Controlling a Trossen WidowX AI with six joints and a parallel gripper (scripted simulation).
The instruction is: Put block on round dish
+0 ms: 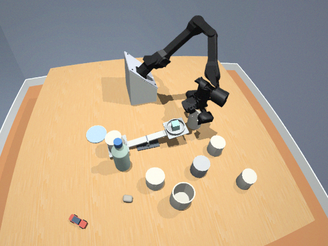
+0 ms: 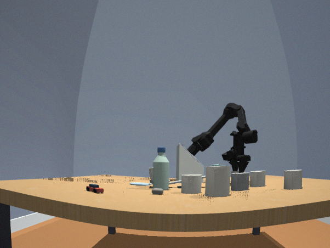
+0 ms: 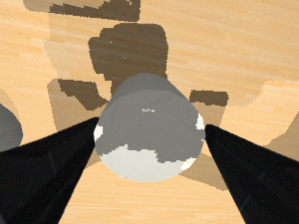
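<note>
Now: gripper tip 70 mm short of the teal block, 120 mm to the left of it and 50 mm below it. From my gripper tip the other things lie so: green bottle (190 mm ahead, 350 mm to the right, 70 mm above); balance (100 mm ahead, 240 mm to the right); mug (370 mm ahead, 150 mm to the right).
</note>
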